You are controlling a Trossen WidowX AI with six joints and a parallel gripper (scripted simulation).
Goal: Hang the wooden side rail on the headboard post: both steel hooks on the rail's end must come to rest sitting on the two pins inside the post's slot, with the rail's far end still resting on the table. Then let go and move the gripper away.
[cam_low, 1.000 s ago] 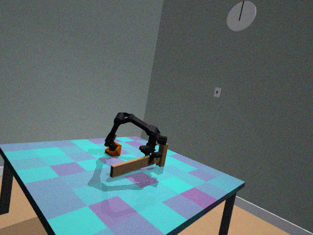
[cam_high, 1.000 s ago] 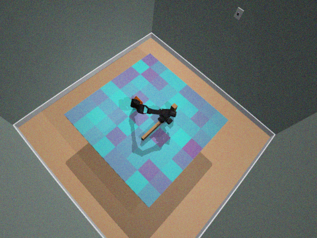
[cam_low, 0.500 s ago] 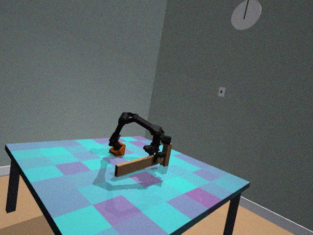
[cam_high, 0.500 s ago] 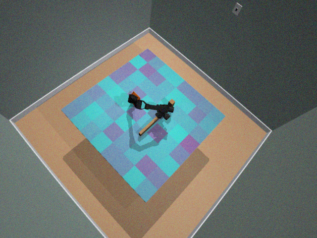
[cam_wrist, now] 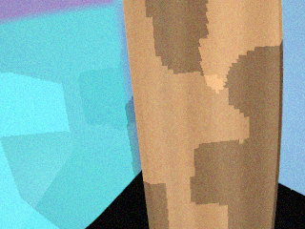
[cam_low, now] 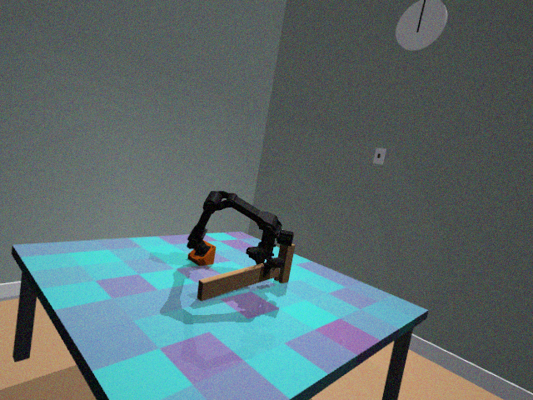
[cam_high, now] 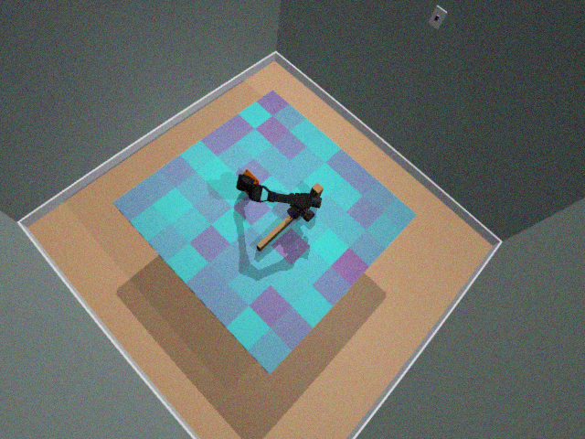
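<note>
Now: gripper tip 14 cm to the right of the headboard post, 4 cm below it and 2 cm short of it.
</note>
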